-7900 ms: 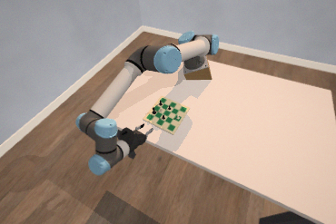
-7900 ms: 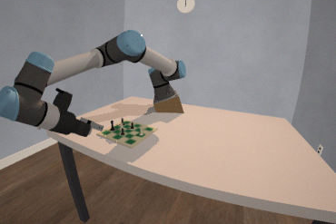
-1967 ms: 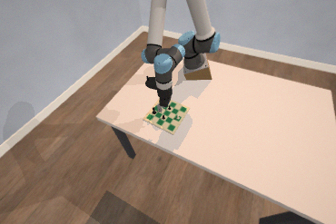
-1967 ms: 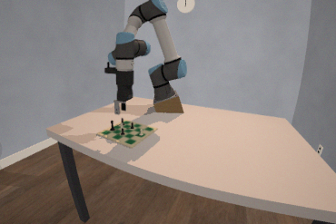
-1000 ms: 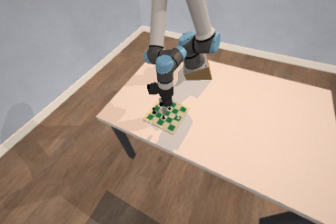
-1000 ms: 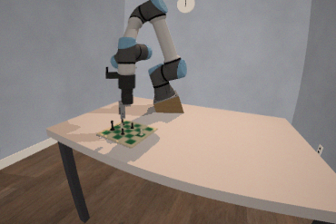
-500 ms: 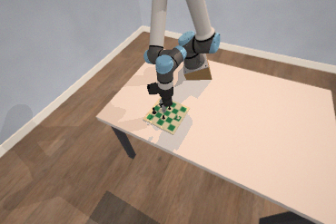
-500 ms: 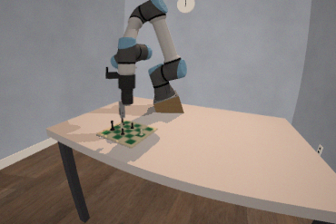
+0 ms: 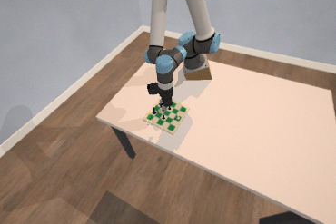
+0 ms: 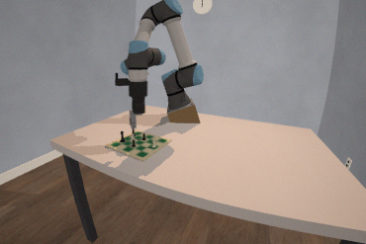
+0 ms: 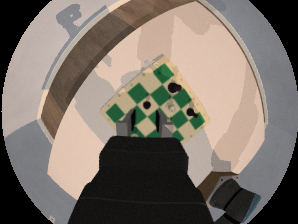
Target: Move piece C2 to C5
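Right now my hand is 110 mm above the chessboard, 40 mm past it and 10 mm to the right of it. From my hand the other things lie so: white piece (100 mm below, 80 mm to the left, 30 mm behind).
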